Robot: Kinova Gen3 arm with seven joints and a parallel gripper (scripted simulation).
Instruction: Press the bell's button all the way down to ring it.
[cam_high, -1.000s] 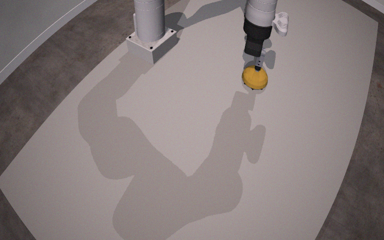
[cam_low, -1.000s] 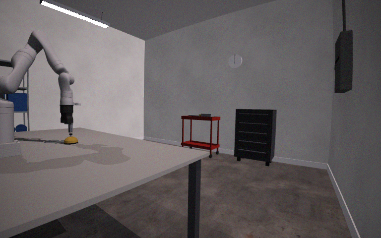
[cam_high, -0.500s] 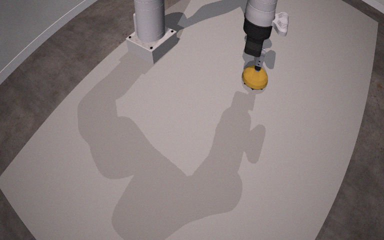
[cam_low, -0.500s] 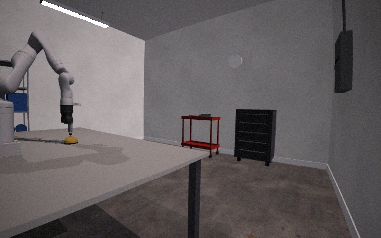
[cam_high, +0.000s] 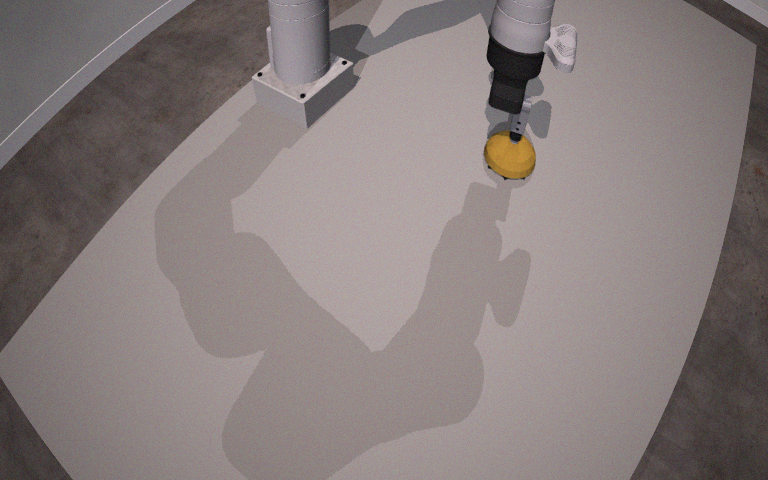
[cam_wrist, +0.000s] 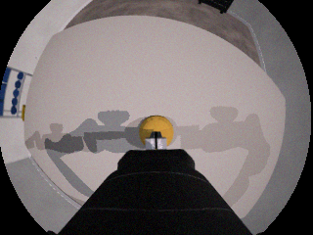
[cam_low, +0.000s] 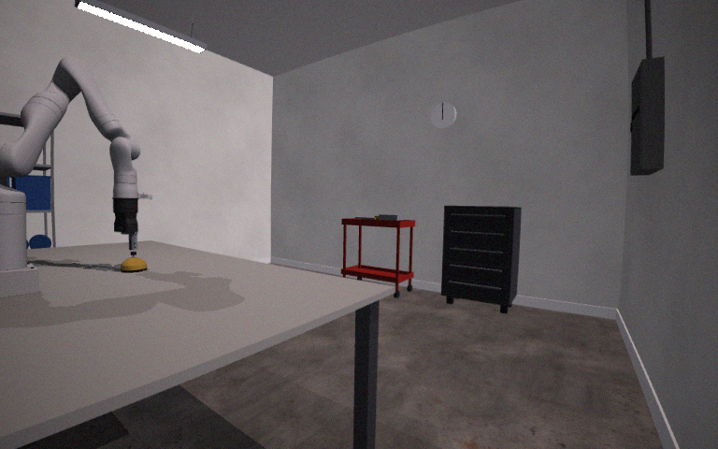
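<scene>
My hand is 40 mm above the black button. Also, from my hand: yellow dome bell 50 mm below.
</scene>
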